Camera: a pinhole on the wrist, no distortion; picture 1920 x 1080 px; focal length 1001.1 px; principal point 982.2 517.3 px. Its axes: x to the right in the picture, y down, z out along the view. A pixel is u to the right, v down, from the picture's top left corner.
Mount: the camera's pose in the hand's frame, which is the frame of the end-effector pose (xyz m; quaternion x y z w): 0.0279 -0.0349 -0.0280 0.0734 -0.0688 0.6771 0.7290
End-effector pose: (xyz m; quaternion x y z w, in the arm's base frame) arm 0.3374 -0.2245 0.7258 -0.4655 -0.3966 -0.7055 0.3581
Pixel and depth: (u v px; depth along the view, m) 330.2 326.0 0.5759
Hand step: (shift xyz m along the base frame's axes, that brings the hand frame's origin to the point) -0.3214 0.6208 0.1002
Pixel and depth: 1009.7 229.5 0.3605
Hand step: -0.0111 0.3180 0.1822
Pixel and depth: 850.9 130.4 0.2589
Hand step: -0.0689 0.2318 0.1436
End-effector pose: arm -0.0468 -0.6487 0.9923 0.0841 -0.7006 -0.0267 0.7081
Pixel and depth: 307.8 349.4 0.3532
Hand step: -0.2402 -0.3698 0.0158
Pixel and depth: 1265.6 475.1 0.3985
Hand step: -0.3821 -0.0452 0.0527
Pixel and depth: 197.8 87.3 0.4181
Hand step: -0.2734 -0.4987 0.1109
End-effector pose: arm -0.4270 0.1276 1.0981 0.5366 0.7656 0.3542 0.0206
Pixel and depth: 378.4 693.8 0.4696
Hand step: -0.1353 0.0632 -0.5339
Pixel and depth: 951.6 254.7 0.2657
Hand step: -0.0279 0.1828 -0.1953
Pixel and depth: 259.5 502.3 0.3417
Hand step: -0.1784 0.0864 -0.3821
